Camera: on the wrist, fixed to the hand. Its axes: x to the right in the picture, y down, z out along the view.
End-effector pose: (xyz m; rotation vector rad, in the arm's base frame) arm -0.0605 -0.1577 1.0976 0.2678 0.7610 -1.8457
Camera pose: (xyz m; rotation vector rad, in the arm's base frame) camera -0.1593 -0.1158 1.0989 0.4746 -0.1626 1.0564
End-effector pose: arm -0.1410 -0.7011 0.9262 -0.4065 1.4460 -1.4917
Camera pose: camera -0.2169 -0.7025 1.0021 1.1186 0.4706 1.1406
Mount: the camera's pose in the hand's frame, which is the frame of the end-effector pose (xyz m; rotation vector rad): 0.0076 -0.0988 -0.0413 -0.2235 -0.2354 3.0041
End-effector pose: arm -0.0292 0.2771 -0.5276 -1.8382 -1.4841 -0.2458
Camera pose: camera -0.1039 0.2609 -0.4522 -2.0269 2.0343 1.1738
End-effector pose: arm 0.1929 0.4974 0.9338 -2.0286 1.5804 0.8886
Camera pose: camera 0.2985 0.4910 0.9520 -1.3956 -1.8923 -0.8569
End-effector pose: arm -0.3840 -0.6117 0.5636 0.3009 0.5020 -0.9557
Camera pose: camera -0.4743 -0.6523 0.5221 0.3511 -0.3814 1.9578
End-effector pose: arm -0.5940 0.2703 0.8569 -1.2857 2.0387 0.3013
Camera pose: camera -0.5288 0.1956 0.8981 -2.2092 -1.5159 -1.3534
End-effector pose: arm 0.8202 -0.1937 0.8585 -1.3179 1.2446 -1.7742
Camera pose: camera 0.7854 -0.1487 0.9496 0.8107 1.2266 0.7381
